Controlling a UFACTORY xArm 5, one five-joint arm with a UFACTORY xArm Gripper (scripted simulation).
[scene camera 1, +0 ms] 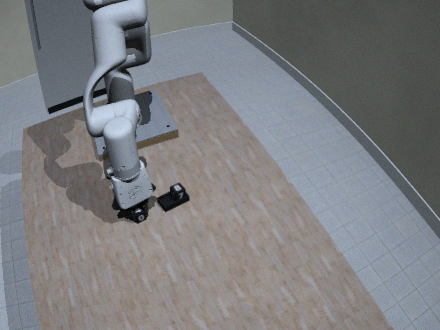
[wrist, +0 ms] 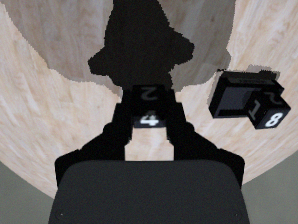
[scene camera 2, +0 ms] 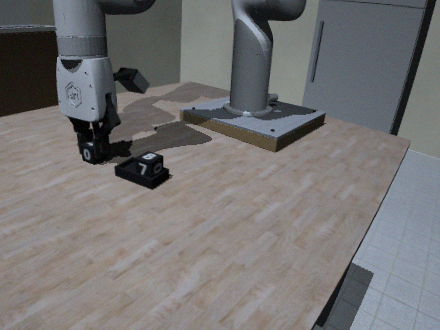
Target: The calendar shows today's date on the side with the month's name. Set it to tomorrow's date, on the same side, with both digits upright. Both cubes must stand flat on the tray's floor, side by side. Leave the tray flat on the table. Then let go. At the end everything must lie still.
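Scene camera 2 shows my gripper [scene camera 2: 95, 154] and a tray [scene camera 2: 127, 170]. In scene camera 1, my gripper [scene camera 1: 138, 215] is visible. The wrist view shows both my gripper [wrist: 149, 100] and the tray [wrist: 239, 90].
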